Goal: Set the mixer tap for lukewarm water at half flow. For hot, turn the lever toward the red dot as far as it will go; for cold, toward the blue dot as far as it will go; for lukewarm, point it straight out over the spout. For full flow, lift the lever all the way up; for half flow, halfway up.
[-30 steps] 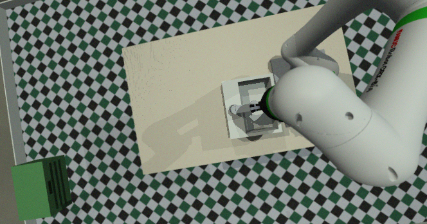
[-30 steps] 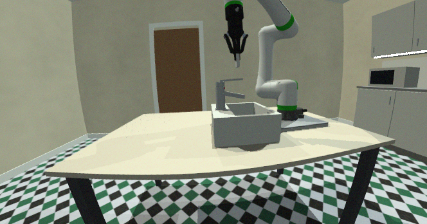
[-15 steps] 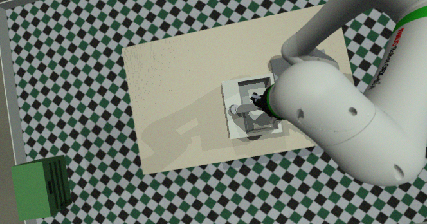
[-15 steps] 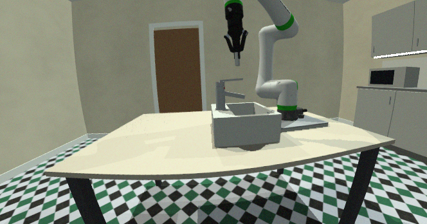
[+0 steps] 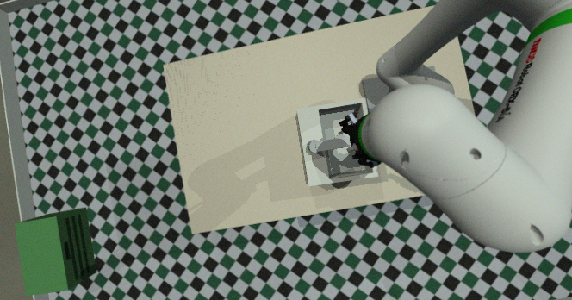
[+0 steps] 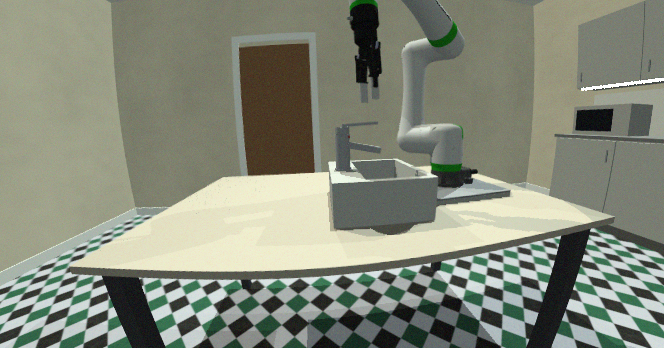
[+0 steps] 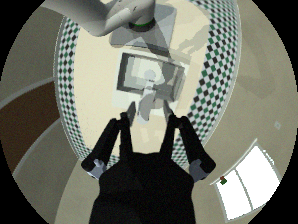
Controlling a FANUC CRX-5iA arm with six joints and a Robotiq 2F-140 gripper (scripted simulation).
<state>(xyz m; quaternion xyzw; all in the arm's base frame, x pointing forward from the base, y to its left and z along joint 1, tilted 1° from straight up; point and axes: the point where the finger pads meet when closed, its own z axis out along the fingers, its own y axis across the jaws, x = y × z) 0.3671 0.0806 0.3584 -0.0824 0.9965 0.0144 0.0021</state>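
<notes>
My hand is 3 cm short of the lever and 10 cm above it. From my hand the other things lie so: grey mixer tap (6 cm ahead, 1 cm to the right, 15 cm below); then sink basin (3 cm behind, 34 cm below).
</notes>
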